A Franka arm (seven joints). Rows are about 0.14 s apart.
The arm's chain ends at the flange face. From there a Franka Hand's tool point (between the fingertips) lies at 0.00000 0.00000 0.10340 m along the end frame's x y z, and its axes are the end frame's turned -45 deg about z.
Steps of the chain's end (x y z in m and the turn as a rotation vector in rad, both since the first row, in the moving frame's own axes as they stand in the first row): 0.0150, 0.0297, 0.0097, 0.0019, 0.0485, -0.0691; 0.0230, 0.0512, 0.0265, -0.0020, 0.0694, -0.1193; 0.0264, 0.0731, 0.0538, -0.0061, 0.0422, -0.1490; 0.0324, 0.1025, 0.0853, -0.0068, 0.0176, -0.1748; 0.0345, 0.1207, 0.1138, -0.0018, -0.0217, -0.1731; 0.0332, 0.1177, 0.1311, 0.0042, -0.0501, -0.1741
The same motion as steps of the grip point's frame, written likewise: -0.0066, 0.0349, 0.0096, -0.0330, 0.0356, -0.0691; -0.0147, 0.0574, 0.0263, -0.0505, 0.0477, -0.1193; -0.0301, 0.0737, 0.0537, -0.0342, 0.0255, -0.1490; -0.0486, 0.0971, 0.0853, -0.0173, 0.0076, -0.1748; -0.0628, 0.1084, 0.1138, 0.0141, -0.0166, -0.1731; -0.0634, 0.1030, 0.1310, 0.0384, -0.0325, -0.1741
